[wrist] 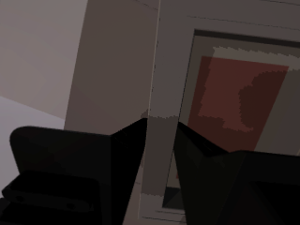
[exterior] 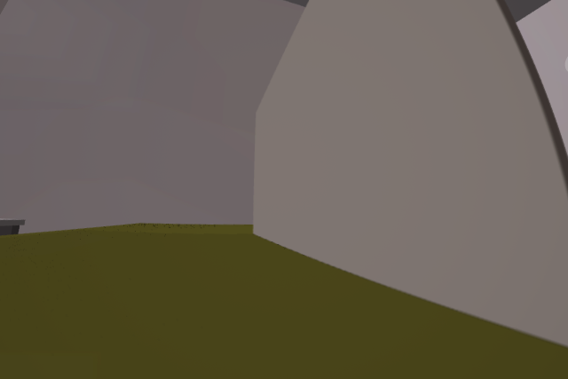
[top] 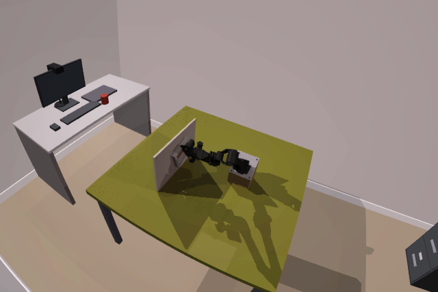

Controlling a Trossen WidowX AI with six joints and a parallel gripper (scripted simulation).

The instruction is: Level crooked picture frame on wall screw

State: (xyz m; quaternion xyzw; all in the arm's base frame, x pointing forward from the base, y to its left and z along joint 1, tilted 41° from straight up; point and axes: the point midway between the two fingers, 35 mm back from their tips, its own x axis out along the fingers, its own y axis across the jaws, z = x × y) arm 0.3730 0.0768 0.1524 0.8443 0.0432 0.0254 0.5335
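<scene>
The picture frame is 50 mm below my gripper tip, 10 mm to the right of it and 10 mm ahead of it. From my gripper tip the other things lie so: wall panel: 70 mm below, 20 mm ahead, 10 mm to the left.
</scene>
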